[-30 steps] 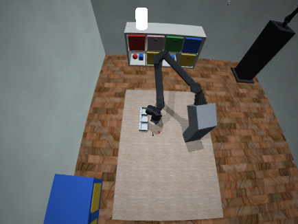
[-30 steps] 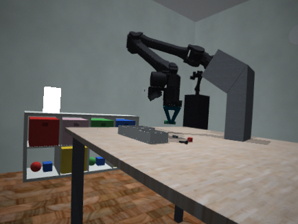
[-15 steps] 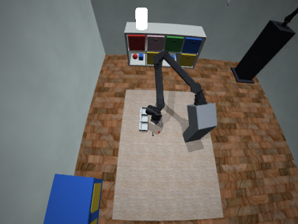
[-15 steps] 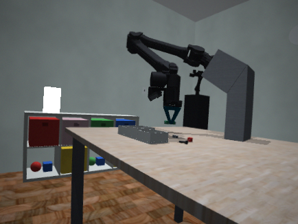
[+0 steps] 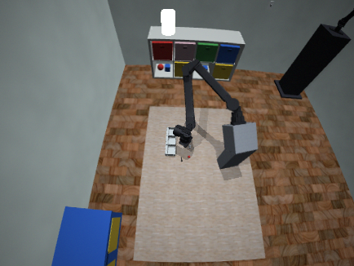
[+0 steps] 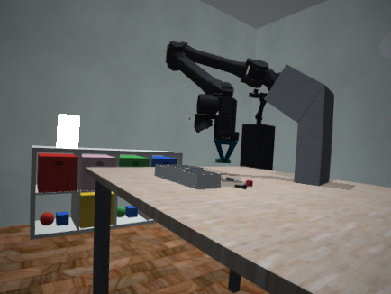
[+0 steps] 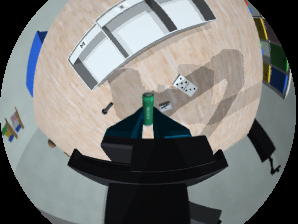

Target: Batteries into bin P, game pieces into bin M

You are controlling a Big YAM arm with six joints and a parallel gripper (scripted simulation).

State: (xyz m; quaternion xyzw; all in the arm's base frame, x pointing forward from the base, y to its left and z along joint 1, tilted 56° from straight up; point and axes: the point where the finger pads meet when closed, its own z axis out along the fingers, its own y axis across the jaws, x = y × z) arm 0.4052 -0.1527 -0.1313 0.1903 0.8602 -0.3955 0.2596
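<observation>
The green piece is right at my hand. Round my hand: white piece: 30 mm behind, 70 mm to the right, 70 mm below; then black object: 20 mm ahead, 110 mm to the left, 70 mm below; then red game piece: 40 mm behind, 80 mm to the left, 60 mm below.
</observation>
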